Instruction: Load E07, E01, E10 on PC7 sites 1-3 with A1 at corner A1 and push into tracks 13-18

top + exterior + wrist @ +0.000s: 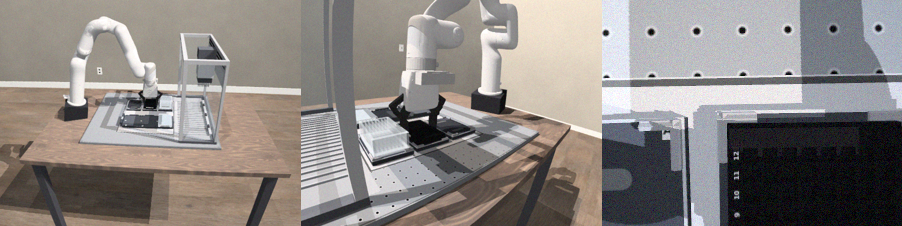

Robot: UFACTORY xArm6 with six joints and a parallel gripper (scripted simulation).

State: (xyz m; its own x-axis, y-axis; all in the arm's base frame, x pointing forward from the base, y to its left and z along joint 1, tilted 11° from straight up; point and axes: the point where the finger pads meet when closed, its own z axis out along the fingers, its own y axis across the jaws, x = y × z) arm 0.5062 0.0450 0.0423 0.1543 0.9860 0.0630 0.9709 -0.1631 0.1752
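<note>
The nest S2 lies 2 cm below my hand. From my hand the other things lie so: deep-well block E07: 11 cm ahead, 1 cm to the right; black 96-well plate E01: 1 cm below; corner mark: 6 cm to the right, 5 cm behind, 2 cm below.
</note>
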